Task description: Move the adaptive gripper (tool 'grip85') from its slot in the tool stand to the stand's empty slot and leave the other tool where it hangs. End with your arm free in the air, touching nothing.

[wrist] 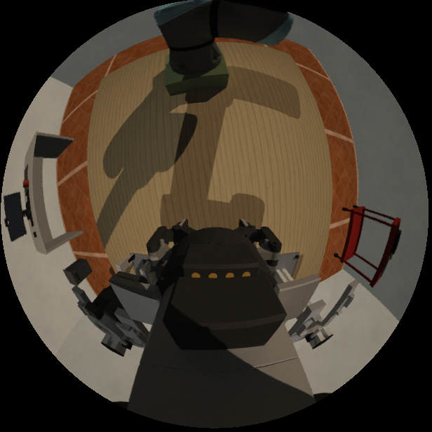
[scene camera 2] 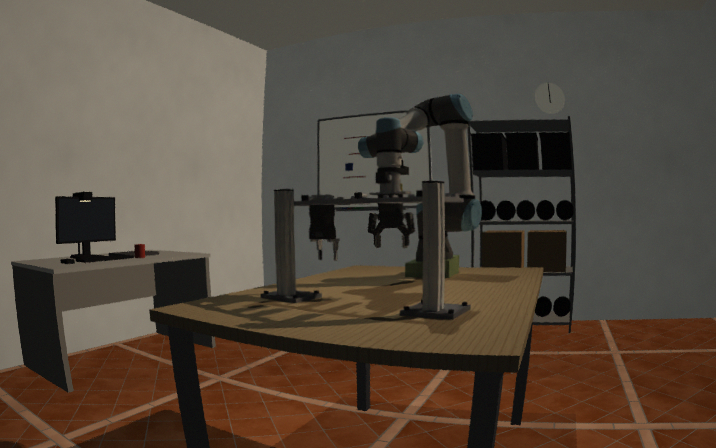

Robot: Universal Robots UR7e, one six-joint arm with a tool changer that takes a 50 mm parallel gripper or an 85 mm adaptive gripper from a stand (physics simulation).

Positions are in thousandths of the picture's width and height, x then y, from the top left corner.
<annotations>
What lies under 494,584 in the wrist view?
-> An adaptive gripper.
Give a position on an adaptive gripper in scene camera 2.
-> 545,481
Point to a parallel gripper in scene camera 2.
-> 450,506
</annotations>
